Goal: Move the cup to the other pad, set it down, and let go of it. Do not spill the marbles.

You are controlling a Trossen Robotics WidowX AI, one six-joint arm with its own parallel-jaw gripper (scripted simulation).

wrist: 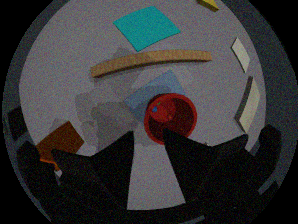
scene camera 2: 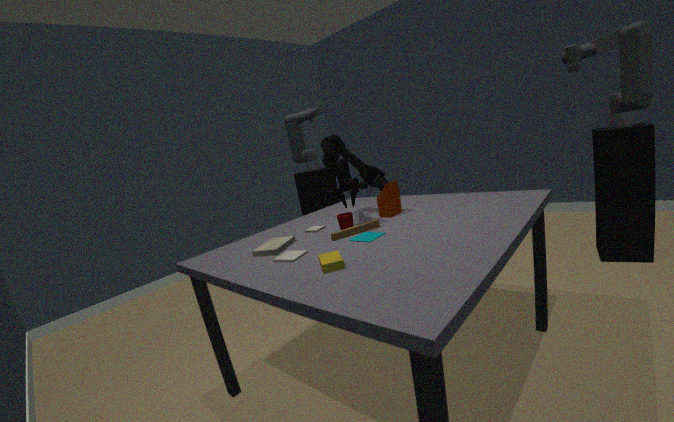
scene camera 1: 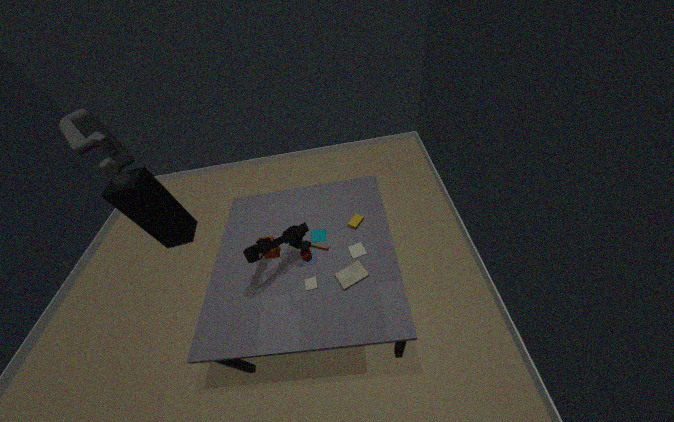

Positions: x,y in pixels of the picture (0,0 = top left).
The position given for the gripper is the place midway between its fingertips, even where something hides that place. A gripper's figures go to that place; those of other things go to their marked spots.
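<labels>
Gripper (wrist: 148,133) at 10 cm from the lens; red cup (wrist: 184,113) at 16 cm from the lens.
</labels>
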